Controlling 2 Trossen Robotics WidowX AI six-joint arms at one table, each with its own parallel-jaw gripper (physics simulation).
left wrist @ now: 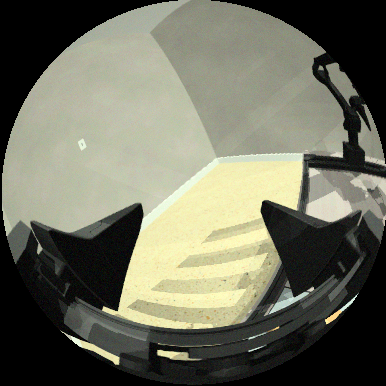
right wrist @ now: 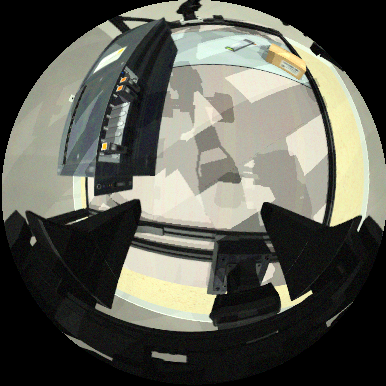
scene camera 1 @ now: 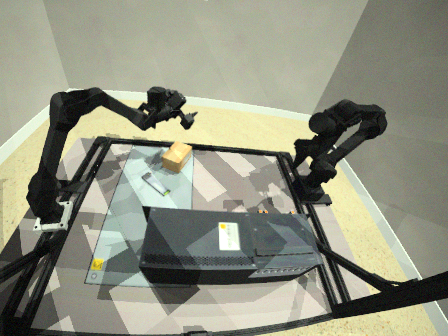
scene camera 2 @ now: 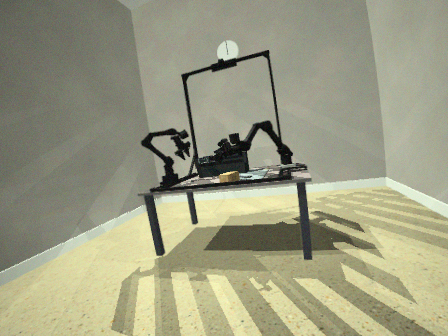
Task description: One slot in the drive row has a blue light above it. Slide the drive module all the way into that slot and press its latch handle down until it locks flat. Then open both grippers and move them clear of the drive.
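Seen in the pictures: left gripper, fingertip midpoint: [left wrist: 203, 207] [scene camera 1: 191, 105] [scene camera 2: 211, 155]; right gripper, fingertip midpoint: [right wrist: 203, 207] [scene camera 1: 298, 177] [scene camera 2: 187, 158]; left arm's base, link origin: [right wrist: 189, 18] [scene camera 1: 52, 214] [scene camera 2: 287, 163]; right arm's base, link origin: [left wrist: 353, 145] [right wrist: 241, 275] [scene camera 2: 169, 174].
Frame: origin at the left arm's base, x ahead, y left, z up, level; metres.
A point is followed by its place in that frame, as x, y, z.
Note:
A slim grey drive module [scene camera 1: 156, 184] @(0.345, 0.114, -0.027) [right wrist: 240, 45] @(0.356, 0.118, -0.030) with a green end lies flat on the pale blue mat [scene camera 1: 102, 240] @(0.162, -0.088, -0.037), beside a cardboard box. The dark drive chassis [scene camera 1: 192, 232] @(0.431, -0.177, 0.137) [right wrist: 142, 95] stands on the table. Its drive row [right wrist: 116, 120] @(0.674, -0.184, 0.092) shows several orange-marked parts and pale openings in the right wrist view. A tiny blue spot shows near the row's upper end; which slot it belongs to is hard to tell. My left gripper [scene camera 1: 189, 120] [left wrist: 203, 207] @(0.511, 0.391, 0.165) is open and empty, high beyond the box. My right gripper [scene camera 2: 185, 155] @(0.806, -0.060, 0.156) [right wrist: 203, 207] @(0.806, -0.060, 0.156) is open and empty, raised near the right table edge, apart from the chassis.
The cardboard box [scene camera 1: 177, 157] @(0.437, 0.207, 0.023) [scene camera 2: 229, 176] @(0.432, 0.302, 0.009) [right wrist: 286, 61] @(0.473, 0.221, 0.010) stands at the mat's far end, close to the module. A black rail frame [scene camera 1: 235, 149] @(0.732, 0.288, -0.019) runs around the table edge, and a tall black overhead frame [scene camera 2: 188, 107] @(0.829, -0.452, 0.658) rises behind the chassis.

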